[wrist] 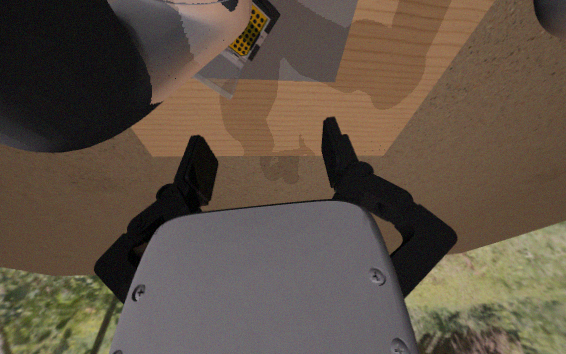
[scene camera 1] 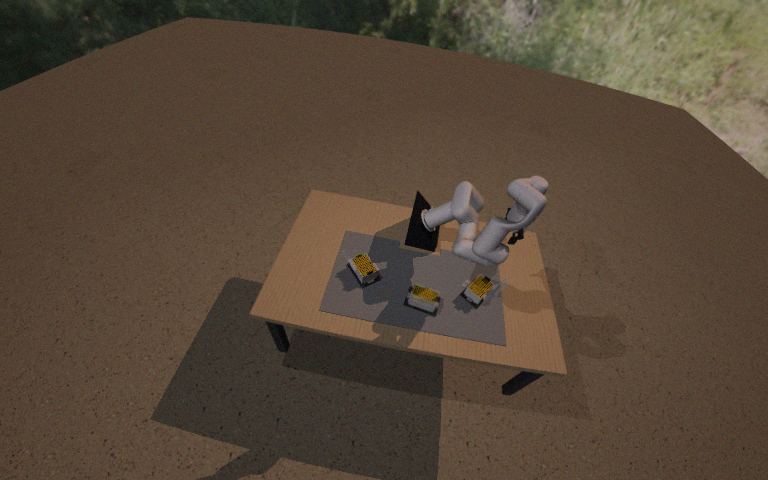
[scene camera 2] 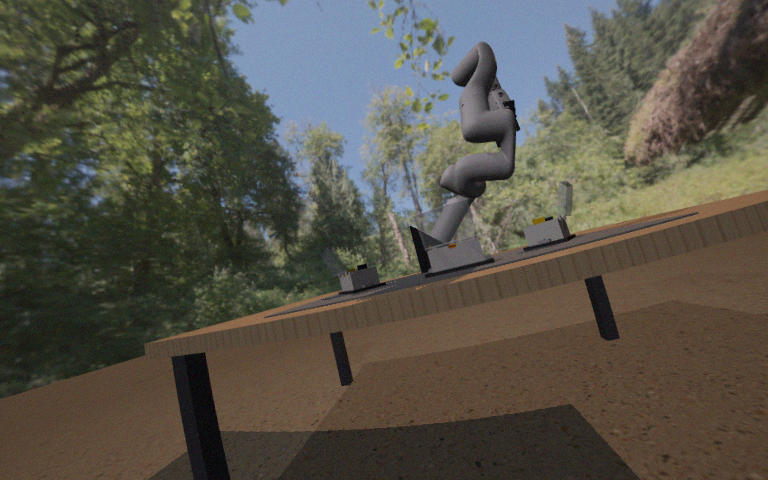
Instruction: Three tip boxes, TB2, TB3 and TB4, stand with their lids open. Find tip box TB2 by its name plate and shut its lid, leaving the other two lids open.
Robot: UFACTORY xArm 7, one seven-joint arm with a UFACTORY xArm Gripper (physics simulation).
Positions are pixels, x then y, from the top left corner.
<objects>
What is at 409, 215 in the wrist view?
My gripper.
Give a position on a grey mat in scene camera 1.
At 382, 302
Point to a grey mat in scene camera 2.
At 516, 255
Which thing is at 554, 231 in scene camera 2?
A tip box TB2.
</objects>
